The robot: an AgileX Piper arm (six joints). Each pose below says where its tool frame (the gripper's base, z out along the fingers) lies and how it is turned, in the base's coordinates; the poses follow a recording.
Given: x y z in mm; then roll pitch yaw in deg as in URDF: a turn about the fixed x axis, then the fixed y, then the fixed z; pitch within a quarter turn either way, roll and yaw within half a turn.
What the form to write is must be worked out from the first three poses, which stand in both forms.
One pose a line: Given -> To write
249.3 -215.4 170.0 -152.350 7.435 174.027 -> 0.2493 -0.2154 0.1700 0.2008 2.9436 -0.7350
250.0 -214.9 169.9 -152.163 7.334 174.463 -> 0.2500 -0.2149 0.1699 0.1892 2.9434 -0.7391
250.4 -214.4 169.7 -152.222 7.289 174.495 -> 0.2504 -0.2144 0.1697 0.1881 2.9445 -0.7377
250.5 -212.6 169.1 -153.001 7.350 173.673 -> 0.2505 -0.2126 0.1691 0.2087 2.9492 -0.7191
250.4 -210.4 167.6 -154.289 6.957 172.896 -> 0.2504 -0.2104 0.1676 0.2253 2.9638 -0.6882
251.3 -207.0 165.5 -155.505 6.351 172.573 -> 0.2513 -0.2070 0.1655 0.2295 2.9805 -0.6582
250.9 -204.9 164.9 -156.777 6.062 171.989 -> 0.2509 -0.2049 0.1649 0.2422 2.9919 -0.6263
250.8 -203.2 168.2 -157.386 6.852 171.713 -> 0.2508 -0.2032 0.1682 0.2518 2.9809 -0.6095
